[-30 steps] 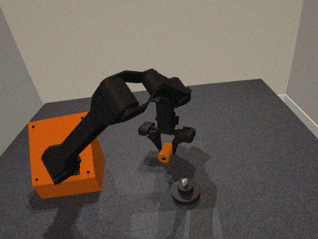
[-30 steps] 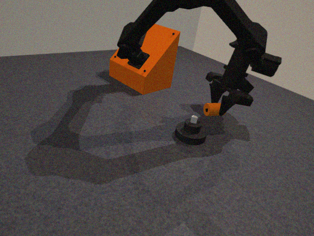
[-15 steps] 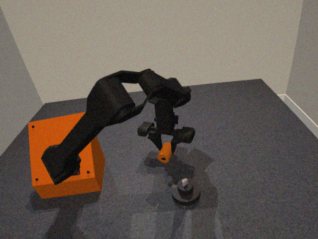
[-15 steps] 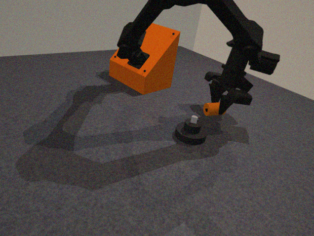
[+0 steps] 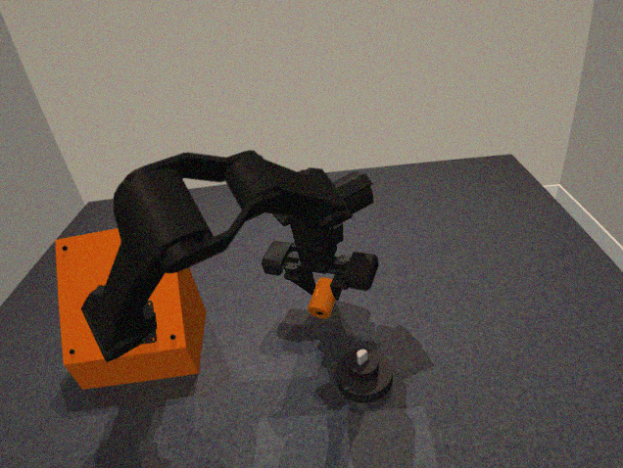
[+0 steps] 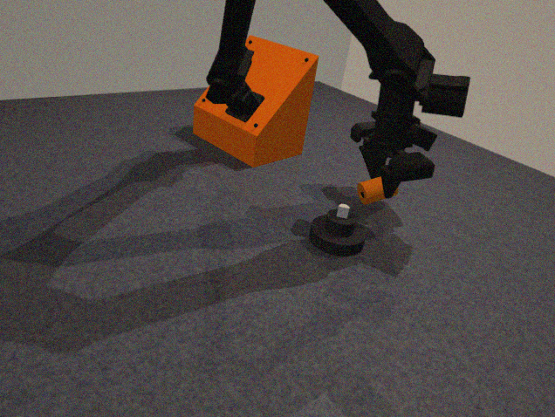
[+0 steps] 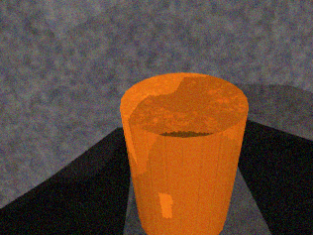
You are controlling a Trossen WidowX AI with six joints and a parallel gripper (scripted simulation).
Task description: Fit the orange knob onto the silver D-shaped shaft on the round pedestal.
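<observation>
Right now the round pedestal is 30 mm ahead of my gripper tip, 170 mm to the right of it and 10 mm above it. From my gripper tip the other things lie so: orange knob (10 mm above).
</observation>
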